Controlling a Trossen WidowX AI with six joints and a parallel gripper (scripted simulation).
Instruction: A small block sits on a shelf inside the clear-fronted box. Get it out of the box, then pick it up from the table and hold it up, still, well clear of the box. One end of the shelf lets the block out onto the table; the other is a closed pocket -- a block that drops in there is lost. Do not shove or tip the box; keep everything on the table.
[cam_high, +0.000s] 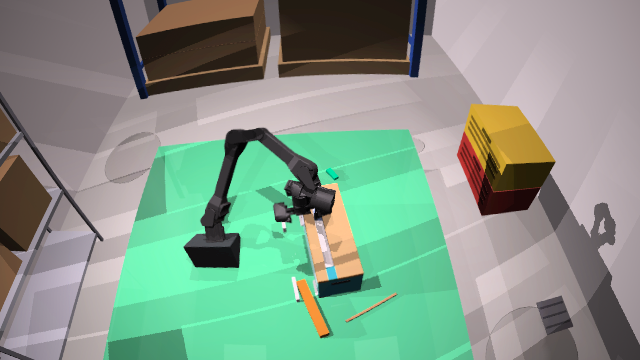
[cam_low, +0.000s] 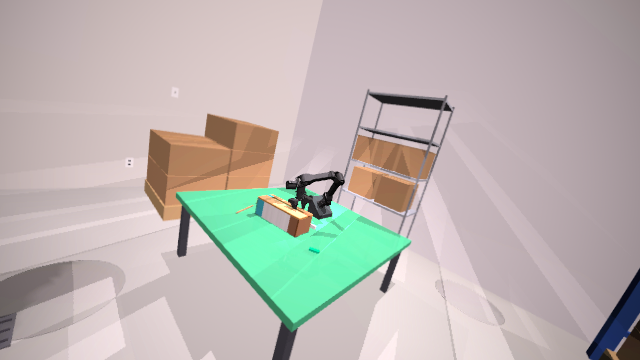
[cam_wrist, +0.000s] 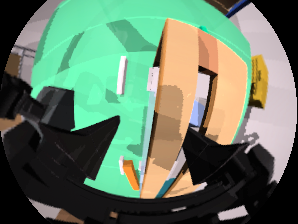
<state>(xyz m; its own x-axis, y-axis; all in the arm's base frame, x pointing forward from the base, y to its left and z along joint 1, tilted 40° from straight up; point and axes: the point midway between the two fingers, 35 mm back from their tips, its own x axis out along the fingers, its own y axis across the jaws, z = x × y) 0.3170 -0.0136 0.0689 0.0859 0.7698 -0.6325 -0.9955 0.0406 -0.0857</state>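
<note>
My gripper tip is now 6 cm short of the small block and 2 cm to the right of it. The rest, counted from my gripper tip: teal piece (28 cm to the left, 15 cm ahead, 9 cm below); wooden box (8 cm to the right, 4 cm ahead, 3 cm below); orange bar (31 cm to the right, 8 cm below, 2 cm behind).
</note>
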